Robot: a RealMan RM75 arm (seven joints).
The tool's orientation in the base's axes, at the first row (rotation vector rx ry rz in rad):
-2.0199, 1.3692, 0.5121
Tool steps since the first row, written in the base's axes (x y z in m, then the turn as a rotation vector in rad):
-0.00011, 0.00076, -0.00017, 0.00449, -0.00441, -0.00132
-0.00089, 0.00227, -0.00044, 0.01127, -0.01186, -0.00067
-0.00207, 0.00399, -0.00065, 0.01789, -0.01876, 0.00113
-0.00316, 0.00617, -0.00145, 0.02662, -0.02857, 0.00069
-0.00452, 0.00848, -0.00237, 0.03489, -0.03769, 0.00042
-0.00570, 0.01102, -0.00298, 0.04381, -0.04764, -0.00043
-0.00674, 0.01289, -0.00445, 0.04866, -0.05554, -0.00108
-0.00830, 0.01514, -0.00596, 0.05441, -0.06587, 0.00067
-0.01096, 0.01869, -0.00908, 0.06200, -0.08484, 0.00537
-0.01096, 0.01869, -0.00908, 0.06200, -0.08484, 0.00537
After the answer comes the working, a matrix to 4 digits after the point.
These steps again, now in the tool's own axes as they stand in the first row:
-0.00045, -0.00004, 0.00064, 0.00553, -0.00264, -0.00195
-0.00160, 0.00037, 0.00186, 0.01274, -0.00719, -0.00735
-0.00308, 0.00108, 0.00316, 0.01880, -0.01206, -0.01321
-0.00446, 0.00176, 0.00521, 0.02904, -0.01749, -0.01940
-0.00596, 0.00269, 0.00743, 0.03853, -0.02272, -0.02524
-0.00774, 0.00330, 0.00959, 0.04920, -0.02818, -0.03122
-0.00848, 0.00421, 0.01191, 0.05680, -0.03045, -0.03606
-0.00964, 0.00551, 0.01450, 0.06487, -0.03363, -0.04428
-0.01109, 0.00795, 0.01912, 0.07762, -0.03714, -0.06055
-0.01109, 0.00795, 0.01912, 0.07762, -0.03714, -0.06055

The tool's axes in the first row as the columns of a matrix, in the base's axes (rounded; the answer above uses it unrounded):
0.3823, -0.9235, 0.0325
-0.6755, -0.2552, 0.6918
-0.6306, -0.2864, -0.7214

